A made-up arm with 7 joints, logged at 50 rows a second.
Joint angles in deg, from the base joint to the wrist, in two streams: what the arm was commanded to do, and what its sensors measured. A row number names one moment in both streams.
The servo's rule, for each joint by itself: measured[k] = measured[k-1] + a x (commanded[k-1-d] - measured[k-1]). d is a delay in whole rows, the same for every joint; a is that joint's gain. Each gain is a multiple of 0.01, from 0.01 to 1. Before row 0 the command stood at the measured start. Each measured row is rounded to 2 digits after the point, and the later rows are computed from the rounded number. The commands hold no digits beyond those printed.
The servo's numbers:
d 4
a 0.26 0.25 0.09 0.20 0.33 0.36 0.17
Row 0, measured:
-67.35, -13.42, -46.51, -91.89, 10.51, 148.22, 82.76
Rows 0 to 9, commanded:
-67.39, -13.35, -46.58, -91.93, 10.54, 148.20, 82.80
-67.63, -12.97, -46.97, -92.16, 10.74, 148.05, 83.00
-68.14, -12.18, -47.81, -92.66, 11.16, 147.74, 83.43
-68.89, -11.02, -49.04, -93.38, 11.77, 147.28, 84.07
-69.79, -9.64, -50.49, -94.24, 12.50, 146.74, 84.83
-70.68, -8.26, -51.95, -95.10, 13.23, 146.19, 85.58
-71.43, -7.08, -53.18, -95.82, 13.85, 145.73, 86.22
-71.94, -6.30, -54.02, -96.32, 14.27, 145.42, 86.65
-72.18, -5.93, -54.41, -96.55, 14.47, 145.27, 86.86
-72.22, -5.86, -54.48, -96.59, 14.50, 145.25, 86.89
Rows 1 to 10, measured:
-67.35, -13.42, -46.51, -91.89, 10.51, 148.22, 82.76
-67.35, -13.42, -46.51, -91.89, 10.51, 148.22, 82.76
-67.35, -13.42, -46.51, -91.89, 10.51, 148.22, 82.76
-67.35, -13.42, -46.51, -91.89, 10.51, 148.22, 82.76
-67.36, -13.40, -46.52, -91.90, 10.52, 148.21, 82.77
-67.43, -13.29, -46.56, -91.95, 10.59, 148.15, 82.81
-67.61, -13.01, -46.67, -92.09, 10.78, 148.00, 82.92
-67.94, -12.51, -46.88, -92.35, 11.11, 147.74, 83.12
-68.42, -11.79, -47.20, -92.73, 11.57, 147.38, 83.41
-69.01, -10.91, -47.63, -93.20, 12.12, 146.95, 83.78

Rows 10 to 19, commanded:
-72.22, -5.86, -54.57, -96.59, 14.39, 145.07, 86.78
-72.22, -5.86, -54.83, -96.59, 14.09, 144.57, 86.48
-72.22, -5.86, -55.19, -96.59, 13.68, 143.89, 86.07
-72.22, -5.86, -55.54, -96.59, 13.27, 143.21, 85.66
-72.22, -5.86, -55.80, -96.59, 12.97, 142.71, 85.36
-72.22, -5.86, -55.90, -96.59, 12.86, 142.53, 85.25
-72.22, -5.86, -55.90, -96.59, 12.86, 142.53, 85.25
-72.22, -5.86, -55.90, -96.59, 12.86, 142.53, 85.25
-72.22, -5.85, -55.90, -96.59, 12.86, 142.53, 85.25
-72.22, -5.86, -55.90, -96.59, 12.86, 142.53, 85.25
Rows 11 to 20, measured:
-69.64, -9.95, -48.13, -93.72, 12.69, 146.51, 84.19
-70.24, -9.04, -48.66, -94.24, 13.21, 146.12, 84.61
-70.74, -8.26, -49.18, -94.70, 13.63, 145.81, 84.99
-71.12, -7.66, -49.66, -95.08, 13.92, 145.61, 85.31
-71.41, -7.21, -50.10, -95.38, 14.08, 145.42, 85.56
-71.62, -6.87, -50.53, -95.62, 14.08, 145.11, 85.72
-71.78, -6.62, -50.95, -95.81, 13.95, 144.67, 85.78
-71.89, -6.43, -51.36, -95.97, 13.73, 144.14, 85.76
-71.98, -6.29, -51.76, -96.09, 13.48, 143.63, 85.69
-72.04, -6.18, -52.13, -96.19, 13.28, 143.23, 85.62

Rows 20 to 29, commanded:
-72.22, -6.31, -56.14, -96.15, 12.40, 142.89, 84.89
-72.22, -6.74, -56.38, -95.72, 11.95, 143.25, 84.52
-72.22, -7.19, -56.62, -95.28, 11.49, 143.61, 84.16
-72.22, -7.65, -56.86, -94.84, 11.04, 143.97, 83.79
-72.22, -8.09, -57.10, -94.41, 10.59, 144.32, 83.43
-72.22, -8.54, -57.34, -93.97, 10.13, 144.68, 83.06
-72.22, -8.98, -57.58, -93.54, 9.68, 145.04, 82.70
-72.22, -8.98, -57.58, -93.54, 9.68, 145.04, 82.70
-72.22, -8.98, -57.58, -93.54, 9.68, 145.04, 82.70
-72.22, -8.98, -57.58, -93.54, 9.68, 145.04, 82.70
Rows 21 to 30, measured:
-72.09, -6.10, -52.47, -96.27, 13.14, 142.98, 85.56
-72.12, -6.04, -52.78, -96.33, 13.05, 142.82, 85.51
-72.15, -5.99, -53.06, -96.38, 12.99, 142.72, 85.47
-72.17, -5.96, -53.32, -96.42, 12.95, 142.65, 85.43
-72.18, -6.05, -53.57, -96.37, 12.77, 142.74, 85.34
-72.19, -6.22, -53.82, -96.24, 12.50, 142.92, 85.20
-72.20, -6.46, -54.07, -96.05, 12.17, 143.17, 85.02
-72.21, -6.76, -54.32, -95.81, 11.80, 143.46, 84.81
-72.21, -7.09, -54.57, -95.53, 11.40, 143.77, 84.58
-72.21, -7.45, -54.82, -95.22, 10.98, 144.10, 84.32

